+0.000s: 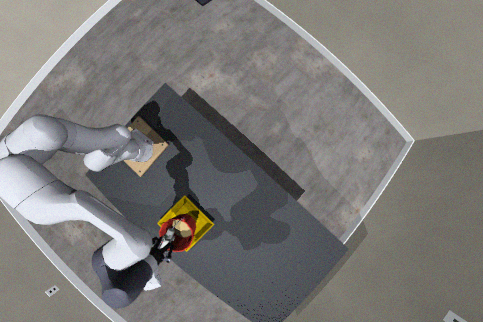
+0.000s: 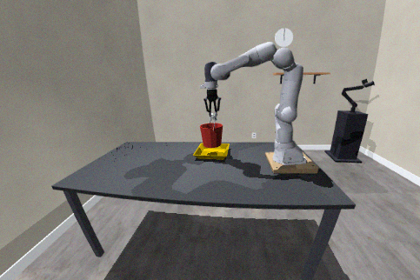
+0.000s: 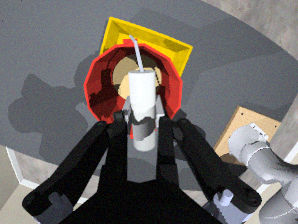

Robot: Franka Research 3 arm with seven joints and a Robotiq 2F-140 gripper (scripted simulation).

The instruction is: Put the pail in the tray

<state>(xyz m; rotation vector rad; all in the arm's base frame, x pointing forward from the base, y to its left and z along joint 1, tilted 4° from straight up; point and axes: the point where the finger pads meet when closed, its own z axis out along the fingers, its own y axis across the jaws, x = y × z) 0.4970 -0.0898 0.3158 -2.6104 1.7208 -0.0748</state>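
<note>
Right now the pail wire handle is 30 mm below my hand and 10 mm ahead of it. The rest, counted from my hand: red pail (90 mm below, 10 mm to the left, 10 mm ahead); then yellow drip tray (300 mm below, 20 mm ahead).
</note>
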